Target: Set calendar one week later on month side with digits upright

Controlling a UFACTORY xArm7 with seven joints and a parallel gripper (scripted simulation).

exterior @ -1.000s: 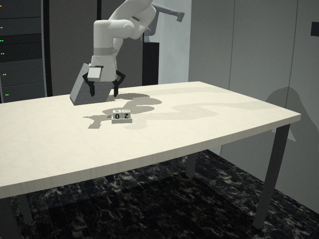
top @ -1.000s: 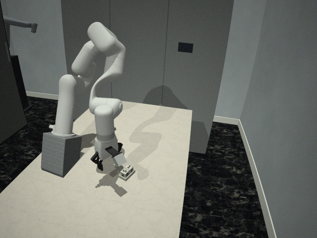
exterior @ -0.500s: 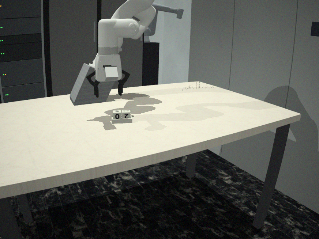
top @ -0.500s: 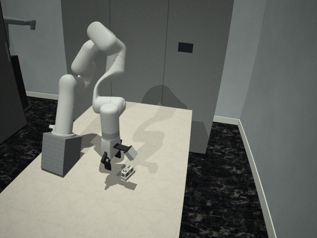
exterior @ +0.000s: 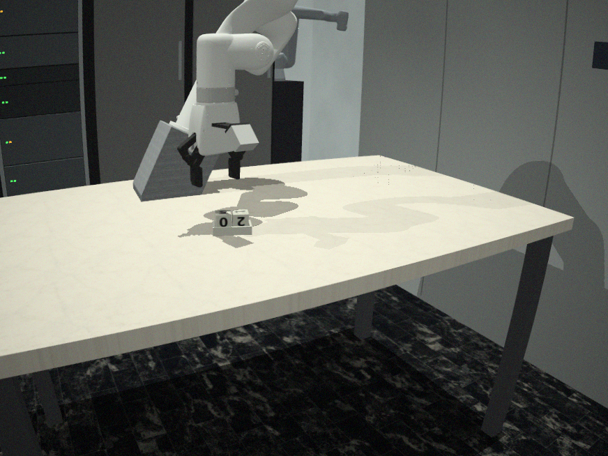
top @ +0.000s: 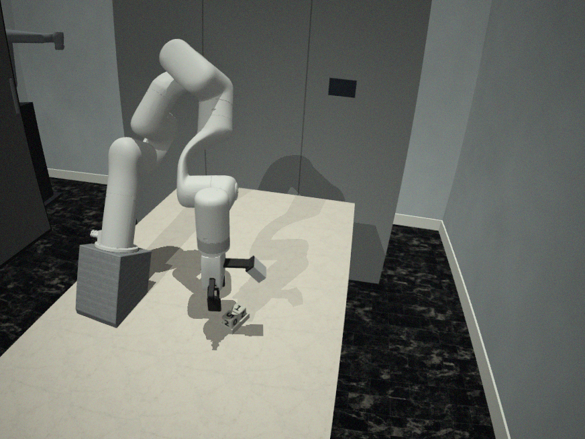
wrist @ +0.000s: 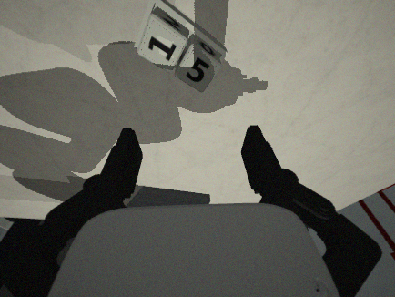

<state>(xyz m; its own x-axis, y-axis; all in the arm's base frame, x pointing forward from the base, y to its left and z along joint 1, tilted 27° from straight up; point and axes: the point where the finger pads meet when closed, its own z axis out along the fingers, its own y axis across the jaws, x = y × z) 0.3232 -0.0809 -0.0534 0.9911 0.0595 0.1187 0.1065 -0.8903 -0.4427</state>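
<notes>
Now: hand 80 mm above the digit cube, 50 mm short of it and 30 mm to the right of it. From my hand the other things lie so: tray: 100 mm below, 40 mm ahead, 10 mm to the left.
</notes>
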